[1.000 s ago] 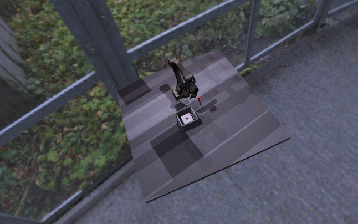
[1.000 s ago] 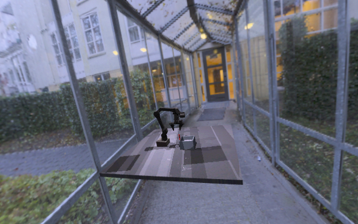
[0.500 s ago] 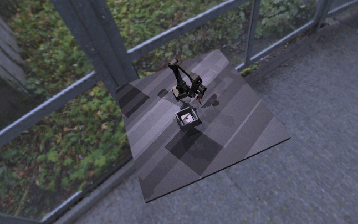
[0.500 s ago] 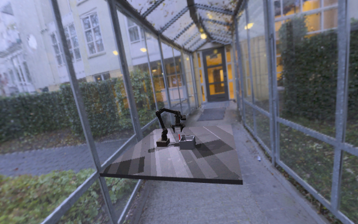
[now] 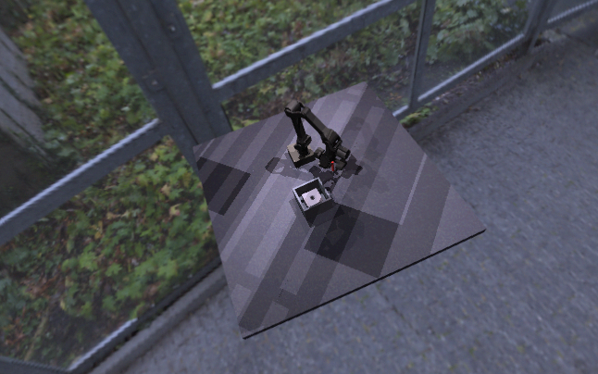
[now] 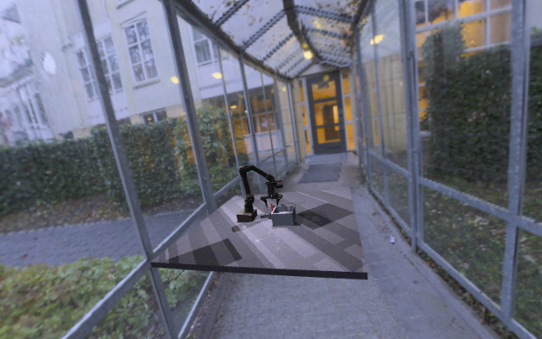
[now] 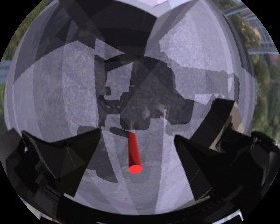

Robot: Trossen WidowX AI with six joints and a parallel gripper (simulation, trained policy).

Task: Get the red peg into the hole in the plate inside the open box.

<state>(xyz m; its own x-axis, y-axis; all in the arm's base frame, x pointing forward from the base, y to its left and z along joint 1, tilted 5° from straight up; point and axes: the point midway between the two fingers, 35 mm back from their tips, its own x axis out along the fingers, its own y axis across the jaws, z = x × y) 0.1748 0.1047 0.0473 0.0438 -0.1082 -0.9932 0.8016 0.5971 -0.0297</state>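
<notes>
Right now the red peg is 3 cm to the left of my gripper tip, 2 cm below it and 2 cm behind it. The rest, counted from my gripper tip: pale plate: 15 cm to the right, 15 cm ahead, 1 cm below; then grey box: 15 cm to the right, 15 cm ahead, 3 cm below.
</notes>
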